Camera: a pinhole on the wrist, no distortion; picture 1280 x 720 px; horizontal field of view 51.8 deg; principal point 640.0 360.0 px. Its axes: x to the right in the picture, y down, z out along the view. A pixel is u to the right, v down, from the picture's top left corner.
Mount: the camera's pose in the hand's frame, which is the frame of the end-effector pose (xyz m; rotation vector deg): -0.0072 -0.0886 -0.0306 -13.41 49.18 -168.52
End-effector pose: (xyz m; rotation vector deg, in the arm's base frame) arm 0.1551 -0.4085 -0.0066 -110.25 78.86 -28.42
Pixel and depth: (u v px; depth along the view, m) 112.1 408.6 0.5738
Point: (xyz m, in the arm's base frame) 0.7906 -0.4991 -0.0283
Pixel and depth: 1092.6 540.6 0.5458
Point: 0.6914 -0.1000 0.0647
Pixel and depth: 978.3 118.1 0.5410
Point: 0.6611 -0.1410 -0.1088
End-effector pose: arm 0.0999 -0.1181 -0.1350 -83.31 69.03 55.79
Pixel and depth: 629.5 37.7 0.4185
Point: 0.3325 0.2417 -0.2303
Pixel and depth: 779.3 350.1 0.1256
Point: 0.2531 -0.0382 -0.1221
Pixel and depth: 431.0 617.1 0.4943
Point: 0.5452 0.1779 -0.2699
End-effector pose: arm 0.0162 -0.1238 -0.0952 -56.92 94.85 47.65
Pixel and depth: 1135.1 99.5 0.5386
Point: 0.5113 0.2110 -0.1342
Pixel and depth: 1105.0 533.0 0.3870
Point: 0.4574 -0.0102 -0.1194
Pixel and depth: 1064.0 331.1 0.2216
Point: 0.2778 -0.0592 -0.1136
